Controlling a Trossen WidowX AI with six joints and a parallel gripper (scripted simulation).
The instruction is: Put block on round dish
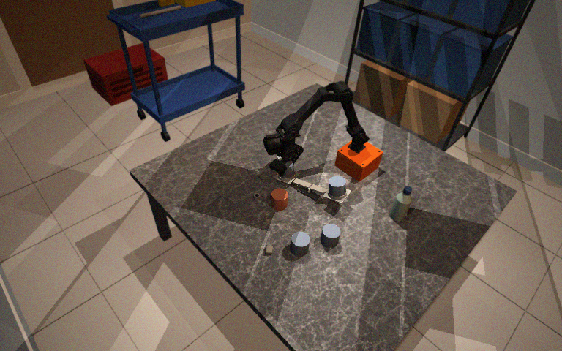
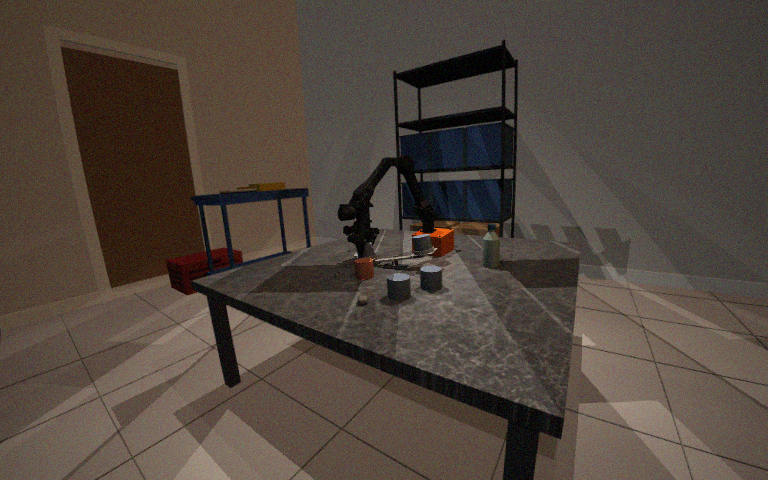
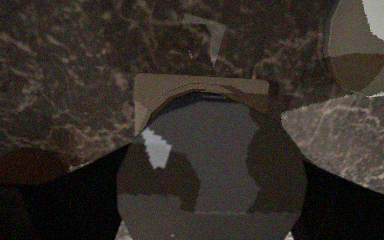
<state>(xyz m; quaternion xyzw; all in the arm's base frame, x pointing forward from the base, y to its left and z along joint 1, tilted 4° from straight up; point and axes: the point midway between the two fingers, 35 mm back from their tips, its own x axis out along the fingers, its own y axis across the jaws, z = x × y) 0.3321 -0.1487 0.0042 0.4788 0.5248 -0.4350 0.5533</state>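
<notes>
My gripper tip is 120 mm past the pale round dish, 100 mm to the left of it and 40 mm above it. Round my gripper tip: blue-grey cup: 40 mm behind, 270 mm to the left, 60 mm above; then orange-red cup: 150 mm ahead, 90 mm to the left, 10 mm below; then green block: 10 mm below.
</notes>
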